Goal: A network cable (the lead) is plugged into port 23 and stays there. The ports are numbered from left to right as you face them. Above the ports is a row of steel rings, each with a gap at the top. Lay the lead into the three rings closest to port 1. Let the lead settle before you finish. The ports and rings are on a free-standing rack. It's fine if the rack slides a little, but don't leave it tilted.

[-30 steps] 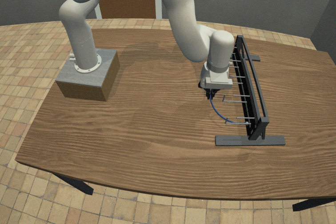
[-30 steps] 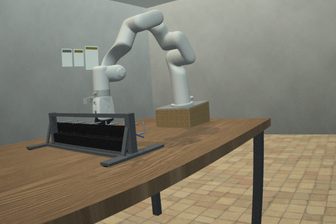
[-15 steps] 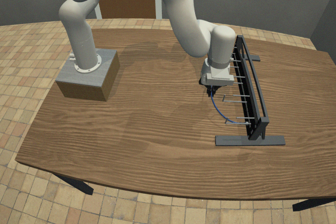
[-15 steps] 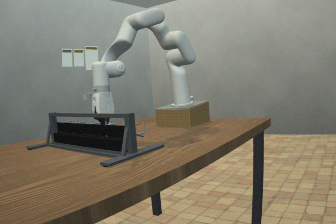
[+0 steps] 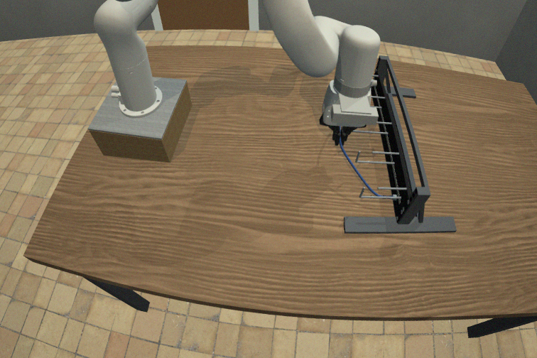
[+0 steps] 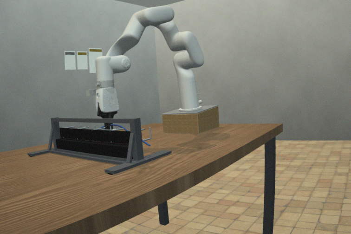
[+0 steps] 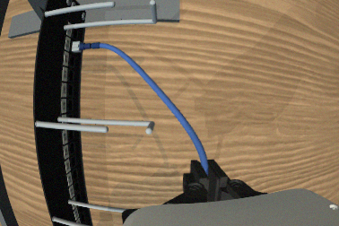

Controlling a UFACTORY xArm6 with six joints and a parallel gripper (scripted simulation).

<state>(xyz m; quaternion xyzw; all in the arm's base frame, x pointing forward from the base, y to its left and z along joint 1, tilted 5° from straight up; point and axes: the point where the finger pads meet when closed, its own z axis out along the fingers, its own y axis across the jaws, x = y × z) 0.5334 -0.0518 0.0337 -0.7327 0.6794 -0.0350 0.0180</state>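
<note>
Right now the dark grey rack is 160 mm ahead of my hand, 70 mm to the left of it and 30 mm below it.
</note>
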